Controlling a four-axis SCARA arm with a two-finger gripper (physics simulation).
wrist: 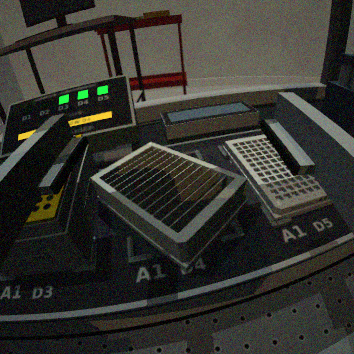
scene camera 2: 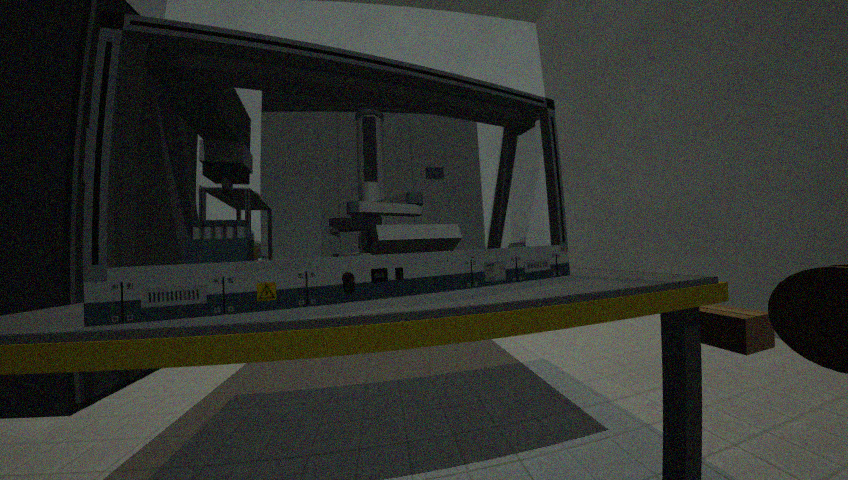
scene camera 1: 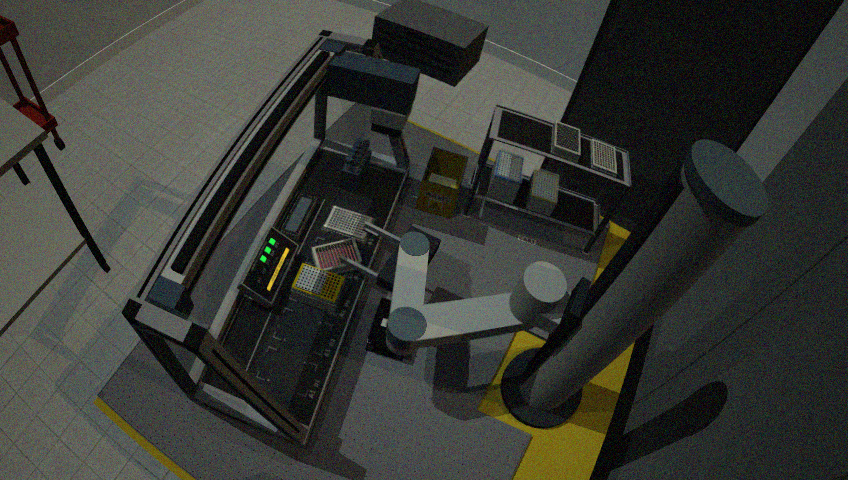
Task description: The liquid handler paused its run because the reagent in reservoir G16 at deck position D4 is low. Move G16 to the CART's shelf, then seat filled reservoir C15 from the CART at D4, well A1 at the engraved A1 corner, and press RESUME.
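Places are measured from the arm's base along level axes (x back, y right, z up), in millimetres.
Where they show: gripper, fingertip midpoint: point(wrist: 169, 115) point(scene camera 2: 352, 229) point(scene camera 1: 352, 240); arm's base, link origin: point(scene camera 1: 541, 388).
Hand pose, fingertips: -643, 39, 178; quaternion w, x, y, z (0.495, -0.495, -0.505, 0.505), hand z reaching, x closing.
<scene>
Things, the pixels of their centre, and the offset from my fingertips, as dx, dy, dz. "spot": a spot on its surface instead.
- Reservoir G16, body centre: point(wrist: 163, 190) point(scene camera 1: 336, 257) point(scene camera 2: 358, 258) -38, -17, -89
- CART, surface spot: point(scene camera 1: 628, 169) spot: +600, +561, +187
- panel, surface spot: point(wrist: 75, 112) spot: -157, -142, -43
- white plate, body centre: point(wrist: 277, 166) point(scene camera 1: 348, 223) -77, +109, -100
- yellow rack, body centre: point(wrist: 43, 196) point(scene camera 1: 318, 287) -24, -133, -75
- blue-topped trough, surface spot: point(wrist: 210, 115) point(scene camera 1: 304, 216) spot: -193, +46, -84
- yellow bin, body centre: point(scene camera 1: 442, 182) +83, +412, -98
Reservoir G16 point(scene camera 1: 335, 254) point(wrist: 162, 187), a pale-rimmed tray with slots, sits turned askew over position D4, whose corner guides show under it; its near corner points at the engraved D4 label. My gripper point(scene camera 1: 355, 242) point(wrist: 169, 115) is open, with one finger on each side above the reservoir and neither gripping it. The CART point(scene camera 1: 628, 169) carries two light plates on top and two taller boxes on its lower shelf; I cannot tell which item is C15. The panel point(scene camera 1: 267, 264) point(wrist: 75, 112) shows green lights at D3, D4 and D5 and a yellow bar; a RESUME button is not readable.
A white plate point(scene camera 1: 346, 221) point(wrist: 275, 175) sits at D5 and a yellow rack point(scene camera 1: 318, 282) point(wrist: 42, 212) at D3, close on either side. A blue-topped trough point(scene camera 1: 297, 214) point(wrist: 210, 115) lies behind. A yellow bin point(scene camera 1: 440, 193) stands between the deck and the CART. The handler's frame surrounds the deck.
</scene>
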